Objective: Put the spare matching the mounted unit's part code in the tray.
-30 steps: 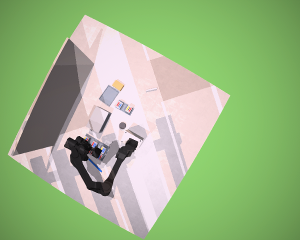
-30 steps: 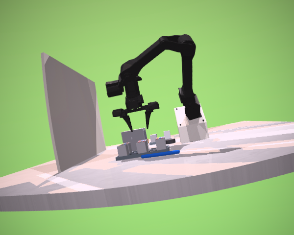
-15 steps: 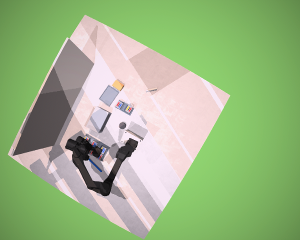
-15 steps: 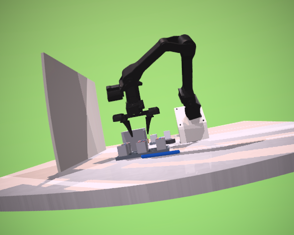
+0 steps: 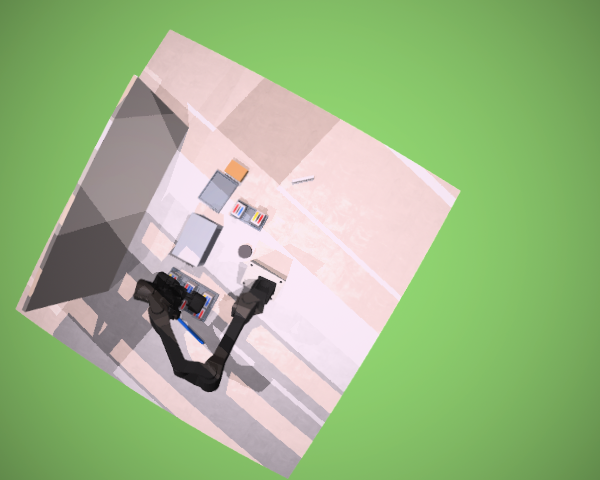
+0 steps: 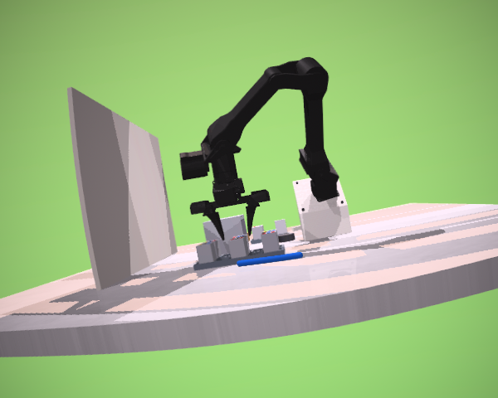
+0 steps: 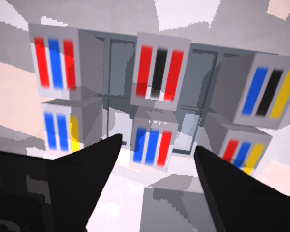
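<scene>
Now: gripper tip 10 mm past the grey spare block and 10 mm above it. From my gripper tip the other things lie so: grey mounted unit: 170 mm to the right, 30 mm ahead; then blue rod: 150 mm to the left, 60 mm behind, 40 mm below; then dark rack: 40 mm below, 30 mm to the left.
</scene>
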